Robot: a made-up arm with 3 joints. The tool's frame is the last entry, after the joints.
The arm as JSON. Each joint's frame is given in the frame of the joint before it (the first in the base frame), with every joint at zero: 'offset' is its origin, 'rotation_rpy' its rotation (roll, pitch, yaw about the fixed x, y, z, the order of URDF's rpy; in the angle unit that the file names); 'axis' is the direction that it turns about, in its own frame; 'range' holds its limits. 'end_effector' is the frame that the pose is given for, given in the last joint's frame.
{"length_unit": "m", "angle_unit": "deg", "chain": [
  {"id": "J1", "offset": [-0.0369, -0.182, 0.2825], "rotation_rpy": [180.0, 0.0, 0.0], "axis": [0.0, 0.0, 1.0], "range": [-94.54, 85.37]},
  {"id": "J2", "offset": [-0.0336, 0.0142, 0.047], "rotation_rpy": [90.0, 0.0, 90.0], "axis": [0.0, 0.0, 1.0], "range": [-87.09, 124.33]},
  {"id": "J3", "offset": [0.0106, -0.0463, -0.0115], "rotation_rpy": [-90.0, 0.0, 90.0], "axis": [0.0, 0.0, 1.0], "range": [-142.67, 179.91]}
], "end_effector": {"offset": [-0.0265, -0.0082, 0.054], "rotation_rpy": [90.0, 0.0, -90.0]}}
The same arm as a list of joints. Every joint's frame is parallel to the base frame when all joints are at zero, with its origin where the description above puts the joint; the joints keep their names.
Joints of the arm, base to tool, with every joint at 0 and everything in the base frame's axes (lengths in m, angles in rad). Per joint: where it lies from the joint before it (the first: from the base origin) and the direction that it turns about. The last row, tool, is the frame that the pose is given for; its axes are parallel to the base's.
J1: origin -0.0369 -0.182 0.2825 axis -z
J2: origin -0.0336 -0.0142 -0.047 axis +x
J3: origin -0.0115 -0.0106 0.0463 axis +y
tool: origin 0.0082 0.054 0.0265
Joint limits (rad, base to tool): -1.65..1.49 -1.52..2.17 -2.4901..3.14

